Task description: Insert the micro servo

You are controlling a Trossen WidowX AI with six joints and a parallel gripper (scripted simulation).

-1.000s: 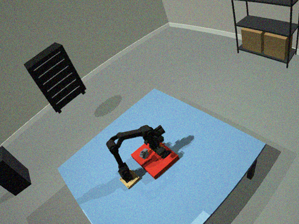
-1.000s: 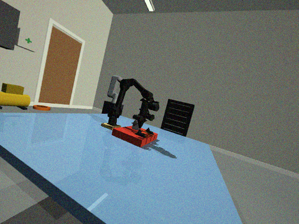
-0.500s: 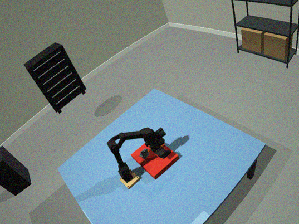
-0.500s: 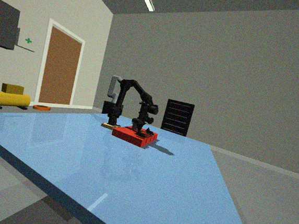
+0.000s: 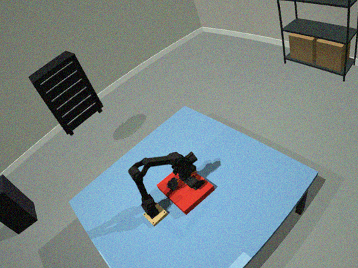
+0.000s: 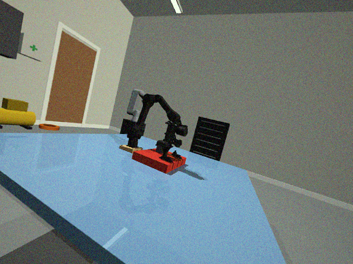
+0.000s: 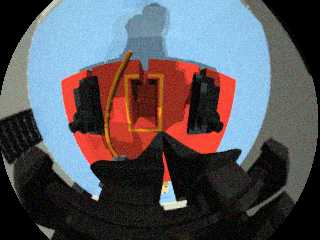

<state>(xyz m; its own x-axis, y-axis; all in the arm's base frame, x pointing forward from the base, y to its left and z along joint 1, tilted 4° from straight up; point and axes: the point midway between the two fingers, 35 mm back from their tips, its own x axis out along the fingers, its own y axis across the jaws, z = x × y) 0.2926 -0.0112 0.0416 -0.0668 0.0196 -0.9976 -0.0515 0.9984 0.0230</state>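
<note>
My gripper tip is 70 mm past the red deck, 20 mm to the right of it and 30 mm above it.
</note>
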